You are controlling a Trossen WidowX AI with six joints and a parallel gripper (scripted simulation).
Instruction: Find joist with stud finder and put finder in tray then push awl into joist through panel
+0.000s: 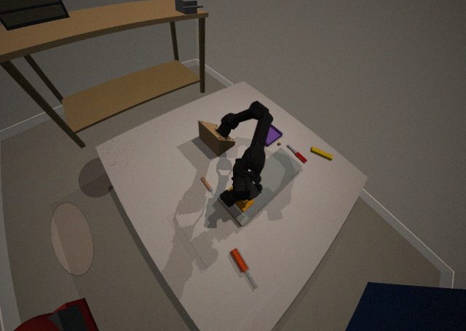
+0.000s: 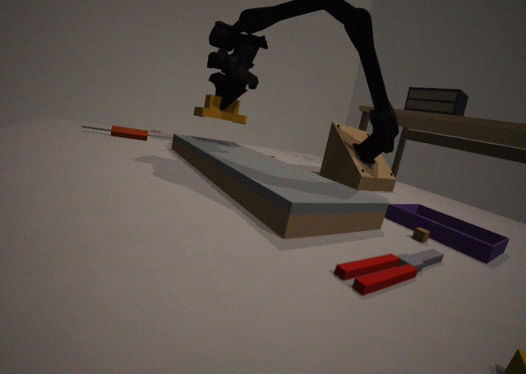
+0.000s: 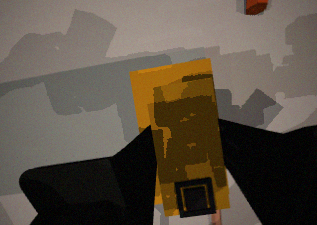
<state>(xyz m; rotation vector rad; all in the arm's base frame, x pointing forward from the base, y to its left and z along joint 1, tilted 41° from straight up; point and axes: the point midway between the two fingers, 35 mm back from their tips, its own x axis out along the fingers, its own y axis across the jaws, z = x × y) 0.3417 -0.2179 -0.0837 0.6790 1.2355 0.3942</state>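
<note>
Right now my gripper tip is 180 mm past the purple tray, 520 mm to the right of it and 110 mm above it. The rest, counted from my gripper tip: awl: 170 mm behind, 40 mm to the right, 120 mm below; then stud finder: 20 mm behind, 20 mm above; then pale ruler: 50 mm behind, 300 mm to the right, 120 mm below.
</note>
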